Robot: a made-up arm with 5 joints.
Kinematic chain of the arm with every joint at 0, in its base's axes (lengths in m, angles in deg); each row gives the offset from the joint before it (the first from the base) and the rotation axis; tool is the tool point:
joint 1: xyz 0 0 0.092 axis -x
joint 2: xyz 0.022 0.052 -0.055 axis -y
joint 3: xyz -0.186 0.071 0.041 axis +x
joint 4: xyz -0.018 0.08 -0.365 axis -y
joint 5: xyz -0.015 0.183 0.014 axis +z
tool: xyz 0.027 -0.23 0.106
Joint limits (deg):
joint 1: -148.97..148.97
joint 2: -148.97..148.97
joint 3: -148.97..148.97
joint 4: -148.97..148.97
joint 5: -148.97..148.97
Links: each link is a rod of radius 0.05 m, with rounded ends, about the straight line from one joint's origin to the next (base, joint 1, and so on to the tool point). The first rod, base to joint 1, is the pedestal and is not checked.
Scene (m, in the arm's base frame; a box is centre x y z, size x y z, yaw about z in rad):
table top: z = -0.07
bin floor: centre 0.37 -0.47 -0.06 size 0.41 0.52 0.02 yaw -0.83
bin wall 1: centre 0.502 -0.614 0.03 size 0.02 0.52 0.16 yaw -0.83
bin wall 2: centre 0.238 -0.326 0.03 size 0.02 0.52 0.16 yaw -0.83
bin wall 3: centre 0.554 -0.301 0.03 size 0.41 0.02 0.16 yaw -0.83
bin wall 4: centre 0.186 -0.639 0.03 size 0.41 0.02 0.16 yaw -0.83
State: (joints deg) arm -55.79 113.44 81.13 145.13 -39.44
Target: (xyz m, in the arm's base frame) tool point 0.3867 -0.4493 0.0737
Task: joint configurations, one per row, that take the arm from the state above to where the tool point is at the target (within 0.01 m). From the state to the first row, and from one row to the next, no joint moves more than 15 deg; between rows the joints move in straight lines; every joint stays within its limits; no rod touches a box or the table.
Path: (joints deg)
1: -69.85 119.36 69.54 145.03 -41.45
2: -83.91 125.28 57.94 144.93 -43.46
3: -97.97 131.21 46.35 144.83 -45.47
4: -112.03 137.13 34.76 144.73 -47.48
5: -126.09 143.05 23.16 144.63 -49.49
6: -140.16 148.97 11.57 144.52 -51.50

